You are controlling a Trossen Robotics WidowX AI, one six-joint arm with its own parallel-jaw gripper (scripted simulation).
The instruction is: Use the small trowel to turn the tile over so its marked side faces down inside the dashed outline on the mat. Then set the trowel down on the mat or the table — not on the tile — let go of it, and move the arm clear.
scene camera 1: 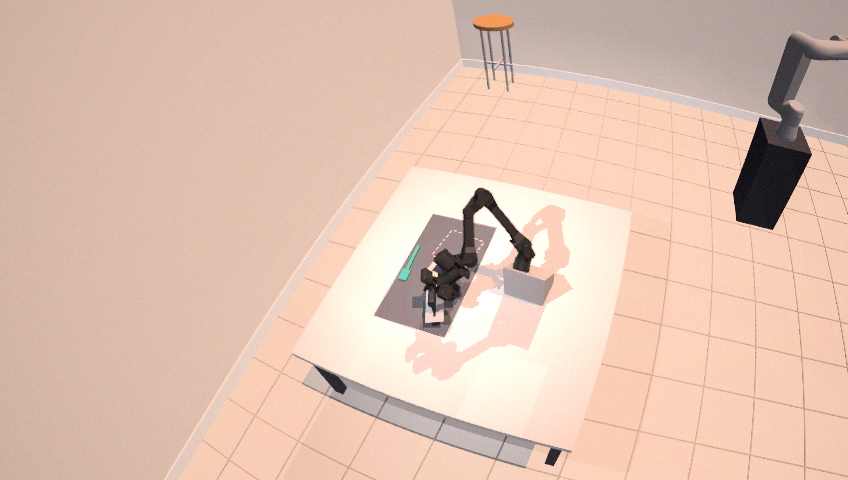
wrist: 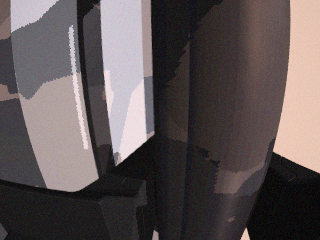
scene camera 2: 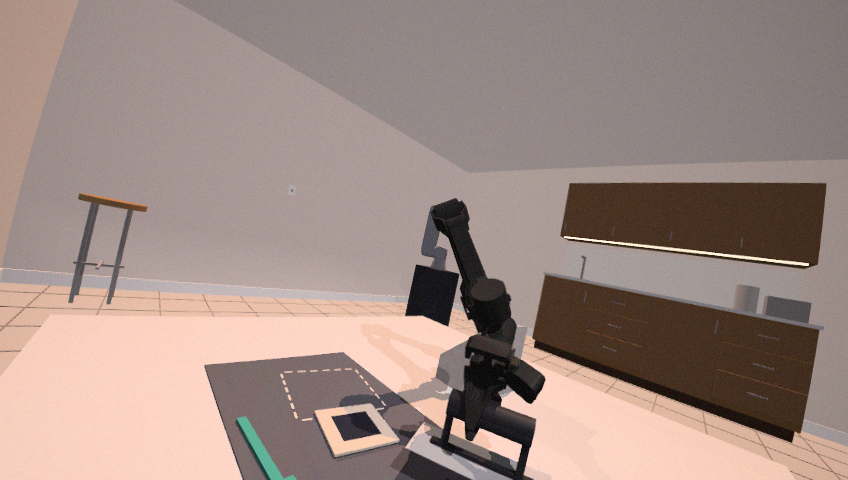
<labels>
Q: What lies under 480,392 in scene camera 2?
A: The gripper.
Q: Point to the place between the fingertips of the gripper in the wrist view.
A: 194,142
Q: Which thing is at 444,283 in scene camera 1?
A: The gripper.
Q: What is the gripper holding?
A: A trowel.
</labels>
